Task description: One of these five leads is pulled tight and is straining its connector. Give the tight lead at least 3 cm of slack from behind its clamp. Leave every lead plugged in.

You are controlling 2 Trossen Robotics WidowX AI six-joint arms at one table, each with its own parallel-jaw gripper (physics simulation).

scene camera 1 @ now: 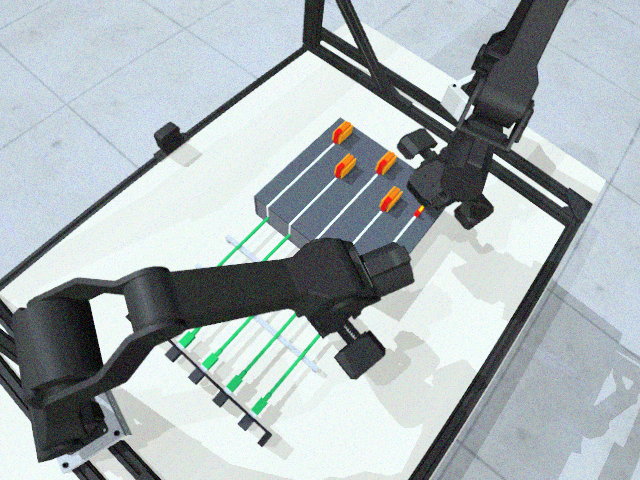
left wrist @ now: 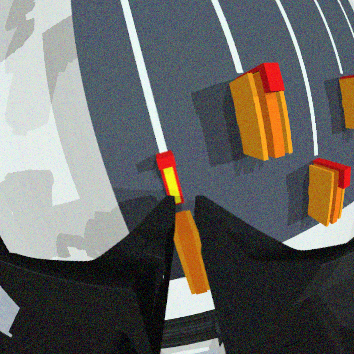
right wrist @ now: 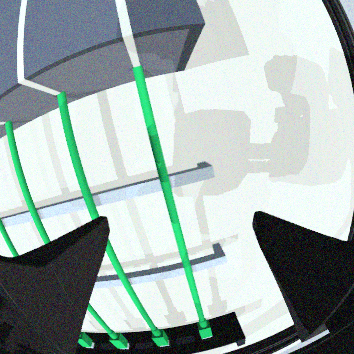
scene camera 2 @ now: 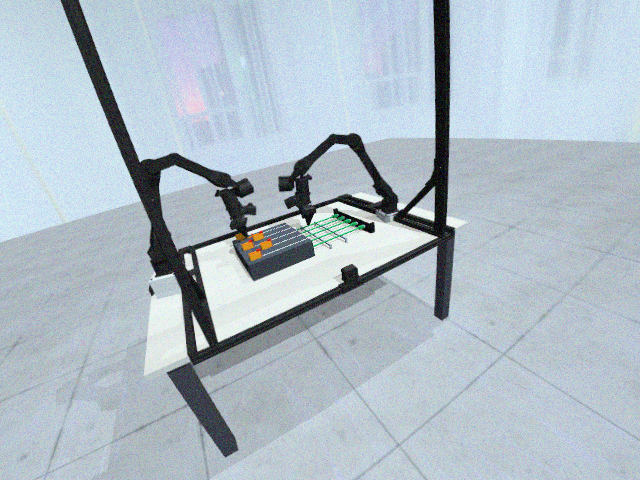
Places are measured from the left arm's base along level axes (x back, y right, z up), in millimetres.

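Pixels of known places: left gripper, fingertip midpoint: (scene camera 1: 423, 203) (left wrist: 183, 203) (scene camera 2: 247, 236); right gripper, fingertip midpoint: (right wrist: 182, 222) (scene camera 2: 305, 221); left arm's base, origin of the base link: (scene camera 2: 166, 271); right arm's base, origin of the base link: (scene camera 1: 80, 423) (scene camera 2: 389, 210).
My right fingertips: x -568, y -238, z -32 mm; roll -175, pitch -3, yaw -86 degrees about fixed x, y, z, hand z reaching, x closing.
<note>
For each thing: its middle in the pictures, then the offset to it from my right fingertips. "*": a spot on its surface instead.
- rightmost lead, surface spot: (right wrist: 175, 225) * dx -11, dy +1, dz -18 mm
- orange clamp lever, surface spot: (left wrist: 191, 255) * dx +285, dy +90, dz +53 mm
- yellow clamp part, surface spot: (left wrist: 171, 180) (scene camera 1: 419, 210) * dx +259, dy +82, dz +23 mm
- black box, surface spot: (scene camera 1: 169, 136) (scene camera 2: 347, 267) * dx -50, dy +477, dz +3 mm
Green leads run from the dark block (scene camera 1: 305, 191) (scene camera 2: 281, 264) to connectors on a black rail (scene camera 1: 264, 438) (scene camera 2: 369, 226). In the right wrist view the rightmost lead (right wrist: 175, 225) runs nearly straight; its neighbour (right wrist: 73, 150) bows. My left gripper (left wrist: 183, 203) is shut on the orange clamp lever (left wrist: 191, 255) at the block's far corner, behind a red and yellow clamp part (left wrist: 171, 180) (scene camera 1: 419, 210). My right gripper (right wrist: 182, 222) (scene camera 2: 309, 221) is open above the leads, its fingertips either side of the rightmost lead. In scene camera 1 its fingers are hidden.
Other orange clamps (scene camera 1: 342, 132) (scene camera 1: 345, 166) (scene camera 1: 386, 163) (scene camera 1: 391, 199) stand upright on the block. Two pale crossbars (right wrist: 192, 176) (right wrist: 215, 256) lie below the leads. Part of the rail and leads is hidden by the right arm in scene camera 1. A black box (scene camera 1: 169, 136) (scene camera 2: 349, 274) sits on the frame's edge.
</note>
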